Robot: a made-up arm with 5 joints.
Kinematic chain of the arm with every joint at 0, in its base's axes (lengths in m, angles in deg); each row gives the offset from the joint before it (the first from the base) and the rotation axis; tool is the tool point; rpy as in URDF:
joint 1: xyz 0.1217 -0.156 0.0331 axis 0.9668 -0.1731 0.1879
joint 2: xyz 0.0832 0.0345 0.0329 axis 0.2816 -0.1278 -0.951
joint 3: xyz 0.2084 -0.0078 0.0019 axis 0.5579 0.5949 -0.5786
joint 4: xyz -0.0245 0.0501 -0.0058 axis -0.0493 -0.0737 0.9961
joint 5: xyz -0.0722 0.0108 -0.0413 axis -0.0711 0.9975 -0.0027
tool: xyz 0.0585 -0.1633 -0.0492 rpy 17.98 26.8 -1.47
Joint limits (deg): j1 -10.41..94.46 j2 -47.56..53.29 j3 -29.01..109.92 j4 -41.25..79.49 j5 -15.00..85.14
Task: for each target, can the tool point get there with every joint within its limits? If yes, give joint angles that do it. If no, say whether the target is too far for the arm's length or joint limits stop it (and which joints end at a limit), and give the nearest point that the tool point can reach.
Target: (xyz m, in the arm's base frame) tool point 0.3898 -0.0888 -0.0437
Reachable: yes | joints 7.81 13.56 98.54 62.96 9.03
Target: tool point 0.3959 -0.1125 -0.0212
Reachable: yes | joints 49.06 10.65 28.88 29.85 5.66
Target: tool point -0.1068 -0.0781 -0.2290
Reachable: no: joint limits stop it (at a limit: joint 2, joint 3, joint 5) | nearest point 0.1984 -0.1445 -0.1004 | short by 0.338 m
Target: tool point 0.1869 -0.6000 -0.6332
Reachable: no: too far | nearest point 0.3015 -0.3226 -0.1431 | short by 0.575 m
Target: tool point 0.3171 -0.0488 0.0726
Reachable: yes | joints 75.12 -12.28 53.83 42.54 62.25
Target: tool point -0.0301 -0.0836 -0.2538
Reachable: no: joint limits stop it (at a limit: joint 2, joint 3, joint 5) | nearest point 0.2020 -0.1431 -0.1064 | short by 0.281 m
